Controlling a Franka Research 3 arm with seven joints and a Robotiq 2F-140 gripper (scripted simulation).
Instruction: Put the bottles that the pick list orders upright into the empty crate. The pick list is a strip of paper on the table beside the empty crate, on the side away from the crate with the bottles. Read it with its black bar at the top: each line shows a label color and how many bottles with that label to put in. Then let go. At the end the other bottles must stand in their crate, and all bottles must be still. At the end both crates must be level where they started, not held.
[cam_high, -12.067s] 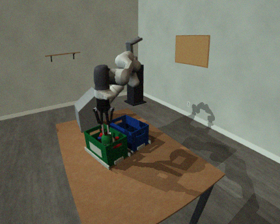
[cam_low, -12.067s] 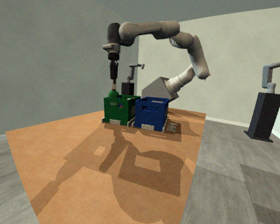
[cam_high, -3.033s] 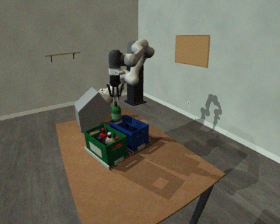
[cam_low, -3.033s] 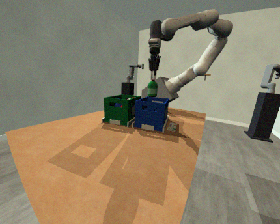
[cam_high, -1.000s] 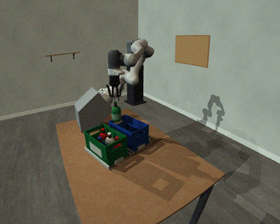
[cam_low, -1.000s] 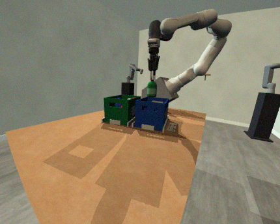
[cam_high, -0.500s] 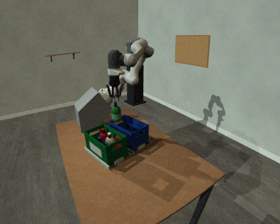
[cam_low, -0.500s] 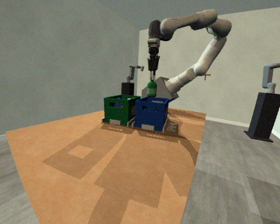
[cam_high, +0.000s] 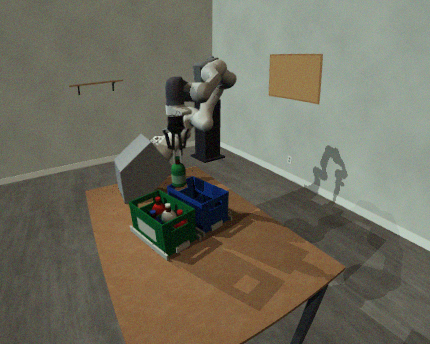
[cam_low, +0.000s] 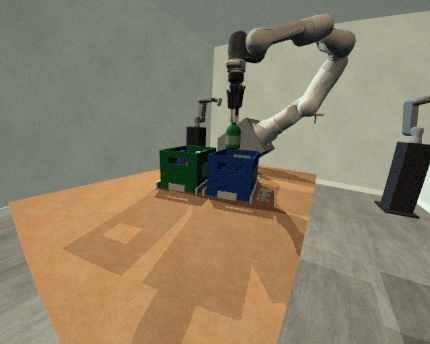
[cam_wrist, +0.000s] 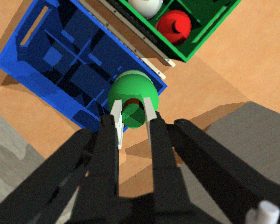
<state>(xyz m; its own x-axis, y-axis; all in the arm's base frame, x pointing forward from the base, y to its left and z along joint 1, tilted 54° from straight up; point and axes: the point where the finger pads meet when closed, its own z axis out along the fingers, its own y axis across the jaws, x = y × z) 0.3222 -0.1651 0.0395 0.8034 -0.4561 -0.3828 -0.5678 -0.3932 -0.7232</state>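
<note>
Right now my hand is 80 mm above the green bottle. Round my hand: white bottle (110 mm ahead, 130 mm to the right, 260 mm below); green crate (120 mm ahead, 170 mm to the right, 260 mm below); blue crate (80 mm ahead, 60 mm to the left, 260 mm below).
</note>
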